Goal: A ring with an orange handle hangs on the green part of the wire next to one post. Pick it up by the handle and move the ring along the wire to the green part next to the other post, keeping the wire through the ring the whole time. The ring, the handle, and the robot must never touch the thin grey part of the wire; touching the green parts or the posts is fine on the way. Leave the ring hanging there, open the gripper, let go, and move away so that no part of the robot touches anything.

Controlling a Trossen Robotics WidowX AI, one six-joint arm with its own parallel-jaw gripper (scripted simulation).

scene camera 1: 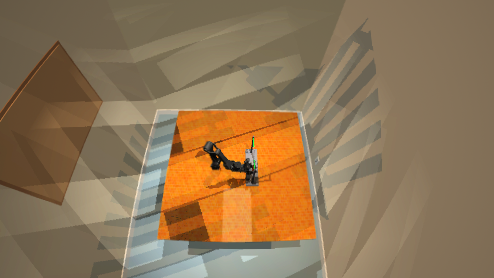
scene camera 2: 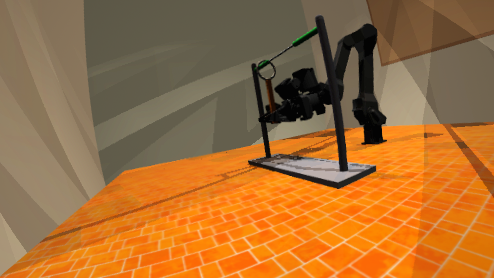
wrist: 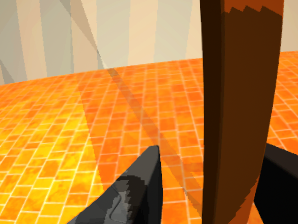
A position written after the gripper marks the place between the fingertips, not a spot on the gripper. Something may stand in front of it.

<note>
In view: the gripper (scene camera 2: 261,119) and a grey base plate (scene camera 2: 336,174).
The gripper is seen too in the wrist view (wrist: 198,150).
</note>
